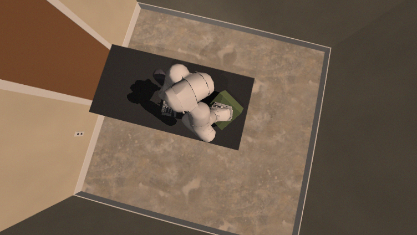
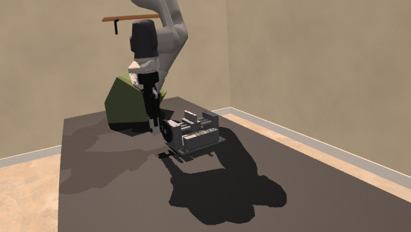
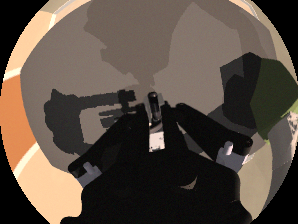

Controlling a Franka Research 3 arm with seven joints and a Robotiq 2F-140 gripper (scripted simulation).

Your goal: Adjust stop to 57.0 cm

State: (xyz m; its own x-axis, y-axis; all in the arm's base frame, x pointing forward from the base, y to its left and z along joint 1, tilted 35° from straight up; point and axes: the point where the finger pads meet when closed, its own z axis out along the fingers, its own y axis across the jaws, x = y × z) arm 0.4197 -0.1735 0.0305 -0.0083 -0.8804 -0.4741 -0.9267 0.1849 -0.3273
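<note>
The handwheel is 1 cm ahead of my hand, 2 cm to the left of it and 2 cm below it. The rest, counted from my hand: grey stop fixture (4 cm ahead, 14 cm to the left, 1 cm below).
</note>
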